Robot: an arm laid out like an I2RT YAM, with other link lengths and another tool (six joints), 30 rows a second.
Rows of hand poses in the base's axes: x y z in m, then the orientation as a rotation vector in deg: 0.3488, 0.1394, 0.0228, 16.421, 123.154, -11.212; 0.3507, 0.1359, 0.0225, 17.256, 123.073, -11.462; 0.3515, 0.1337, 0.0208, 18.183, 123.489, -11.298; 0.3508, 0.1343, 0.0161, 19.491, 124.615, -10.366; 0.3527, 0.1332, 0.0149, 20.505, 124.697, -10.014; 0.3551, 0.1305, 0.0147, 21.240, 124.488, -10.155; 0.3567, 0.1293, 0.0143, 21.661, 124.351, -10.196; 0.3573, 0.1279, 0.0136, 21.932, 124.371, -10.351; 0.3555, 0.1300, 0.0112, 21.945, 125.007, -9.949; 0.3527, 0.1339, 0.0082, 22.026, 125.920, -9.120; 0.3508, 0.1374, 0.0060, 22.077, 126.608, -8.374; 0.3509, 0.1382, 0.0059, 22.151, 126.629, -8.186; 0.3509, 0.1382, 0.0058, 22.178, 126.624, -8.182; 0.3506, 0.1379, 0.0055, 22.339, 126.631, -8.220; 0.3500, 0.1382, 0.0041, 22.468, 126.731, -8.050; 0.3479, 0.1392, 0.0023, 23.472, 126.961, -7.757; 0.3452, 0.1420, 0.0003, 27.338, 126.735, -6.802; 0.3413, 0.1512, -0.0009, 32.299, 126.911, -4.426
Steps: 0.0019, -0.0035, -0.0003, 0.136, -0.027, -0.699; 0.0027, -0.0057, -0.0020, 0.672, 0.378, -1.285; 0.0020, -0.0051, -0.0067, 1.993, 1.385, -1.818; 0.0039, -0.0062, -0.0079, 2.643, 1.449, -2.406; 0.0063, -0.0089, -0.0081, 2.800, 1.291, -2.995; 0.0079, -0.0101, -0.0085, 2.916, 1.180, -3.319; 0.0085, -0.0115, -0.0092, 2.915, 1.233, -3.570; 0.0067, -0.0094, -0.0116, 3.288, 1.801, -3.396; 0.0039, -0.0055, -0.0146, 4.022, 2.587, -3.096; 0.0020, -0.0020, -0.0168, 4.653, 3.165, -2.820; 0.0021, -0.0012, -0.0169, 4.816, 3.163, -2.801; 0.0021, -0.0012, -0.0170, 4.828, 3.159, -2.819; 0.0018, -0.0015, -0.0173, 4.864, 3.178, -2.947; 0.0012, -0.0012, -0.0187, 5.046, 3.260, -2.970; -0.0009, -0.0002, -0.0205, 5.665, 3.495, -3.562; -0.0036, 0.0026, -0.0225, 7.789, 3.380, -5.960; -0.0075, 0.0118, -0.0237, 11.374, 3.671, -8.580
